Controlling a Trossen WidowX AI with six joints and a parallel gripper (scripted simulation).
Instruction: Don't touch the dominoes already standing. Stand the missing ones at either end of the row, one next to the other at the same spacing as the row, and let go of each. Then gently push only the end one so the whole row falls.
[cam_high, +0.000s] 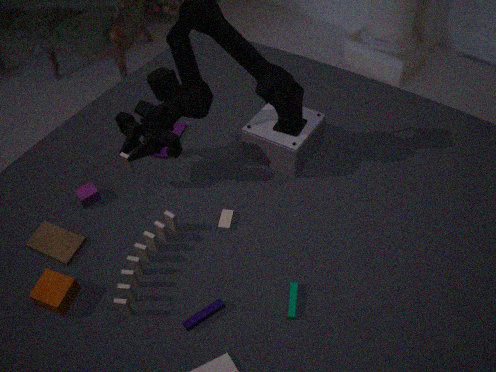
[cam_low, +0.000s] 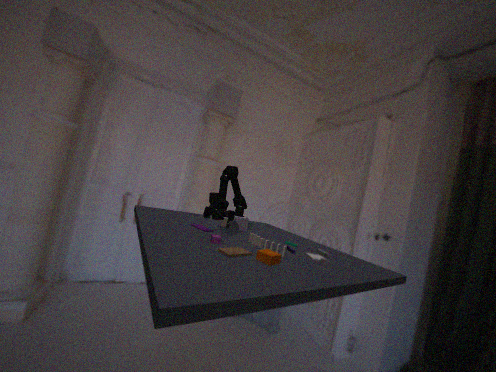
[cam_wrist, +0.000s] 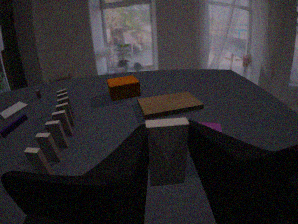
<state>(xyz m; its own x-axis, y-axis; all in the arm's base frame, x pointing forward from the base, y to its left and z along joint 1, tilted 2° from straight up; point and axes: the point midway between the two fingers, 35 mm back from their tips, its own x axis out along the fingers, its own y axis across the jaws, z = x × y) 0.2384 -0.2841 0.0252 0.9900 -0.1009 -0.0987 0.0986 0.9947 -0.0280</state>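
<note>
Right now the purple cube is 8 cm ahead of my gripper tip, 8 cm to the right of it and 9 cm below it. From my gripper tip the other things lie so: purple plate 18 cm behind, 3 cm to the right, 10 cm below; orange block 32 cm ahead, 4 cm to the left, 8 cm below; tan flat block 22 cm ahead, 7 cm to the right, 10 cm below.
</note>
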